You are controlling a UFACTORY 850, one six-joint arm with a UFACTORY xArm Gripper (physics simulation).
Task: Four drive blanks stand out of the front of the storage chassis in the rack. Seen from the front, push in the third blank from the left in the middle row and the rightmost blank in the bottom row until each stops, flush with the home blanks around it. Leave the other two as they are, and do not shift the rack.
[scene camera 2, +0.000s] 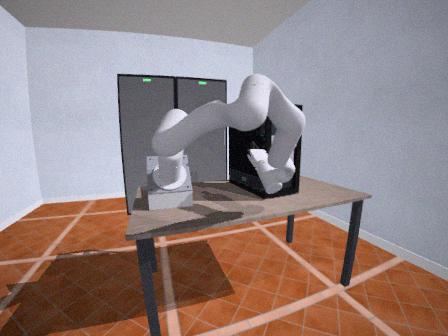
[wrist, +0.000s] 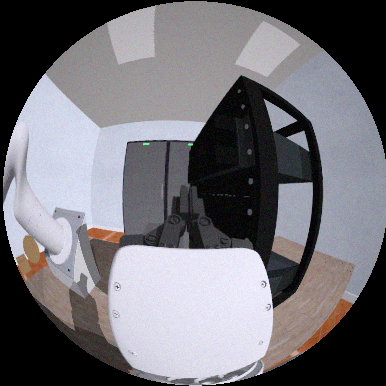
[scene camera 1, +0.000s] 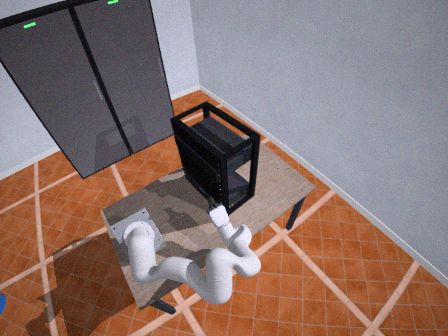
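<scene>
The black rack (scene camera 1: 224, 175) (scene camera 2: 298, 150) (wrist: 265, 165) stands upright on the table, with the dark storage chassis inside it. Its front face is very dark and seen at a steep angle, so single drive blanks, and which of them stand out, cannot be told. My gripper (scene camera 1: 212, 201) (scene camera 2: 251, 145) (wrist: 186, 195) is shut and empty. It is at the front of the rack, near the front corner post in scene camera 1. In the wrist view its fingertips are beside the dark front face; whether they touch it cannot be told.
The wooden table (scene camera 1: 285, 185) (scene camera 2: 325, 192) (wrist: 320, 280) carries the rack and the arm's base (scene camera 1: 137, 230) (scene camera 2: 170, 195) (wrist: 67, 240). A tall grey cabinet (scene camera 1: 95, 90) (scene camera 2: 150, 125) (wrist: 145, 185) stands behind. The rack's open side frame faces the right wall.
</scene>
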